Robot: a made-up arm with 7 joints.
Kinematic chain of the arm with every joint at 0, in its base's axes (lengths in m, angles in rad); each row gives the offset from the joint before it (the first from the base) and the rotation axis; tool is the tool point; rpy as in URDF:
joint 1: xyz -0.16 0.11 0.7 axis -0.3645 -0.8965 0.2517
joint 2: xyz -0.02 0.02 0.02 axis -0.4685 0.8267 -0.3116
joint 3: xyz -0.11 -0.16 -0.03 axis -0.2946 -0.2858 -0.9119
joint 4: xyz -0.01 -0.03 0 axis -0.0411 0.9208 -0.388
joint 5: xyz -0.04 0 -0.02 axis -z
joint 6: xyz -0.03 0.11 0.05 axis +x
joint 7: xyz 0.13 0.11 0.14 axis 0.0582 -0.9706 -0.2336
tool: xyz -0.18 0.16 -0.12 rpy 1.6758 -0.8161 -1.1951
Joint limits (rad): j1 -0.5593..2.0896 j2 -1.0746..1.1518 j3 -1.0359..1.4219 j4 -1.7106..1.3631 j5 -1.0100..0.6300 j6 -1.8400..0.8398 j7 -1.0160..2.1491
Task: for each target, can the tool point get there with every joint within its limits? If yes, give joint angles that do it. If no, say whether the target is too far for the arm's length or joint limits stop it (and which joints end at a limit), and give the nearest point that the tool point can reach.
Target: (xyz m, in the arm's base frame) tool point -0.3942 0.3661 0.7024
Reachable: yes | joints 1.0418 0.7790 -0.7204 0.7313 -0.1319 0.4804 0.1119
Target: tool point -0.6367 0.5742 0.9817
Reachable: no: joint limits stop it (at a limit: joint 2, joint 5, joint 7) | nearest point -0.5847 0.4812 0.9522 | short by 0.111 m
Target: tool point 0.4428 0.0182 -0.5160
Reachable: no: too far | nearest point 0.1031 0.0057 0.1367 | short by 0.736 m
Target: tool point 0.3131 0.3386 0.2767
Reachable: no: joint limits stop it (at a limit: joint 2, joint 3, joint 5, joint 7) | nearest point 0.2340 0.2661 0.3439 | short by 0.127 m
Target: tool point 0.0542 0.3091 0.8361
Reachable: yes | joints 1.2211 -0.8771 0.9941 -0.6310 -0.8141 -1.0768 1.4077
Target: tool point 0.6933 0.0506 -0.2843
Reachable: no: too far | nearest point 0.2372 0.0154 0.2296 | short by 0.688 m
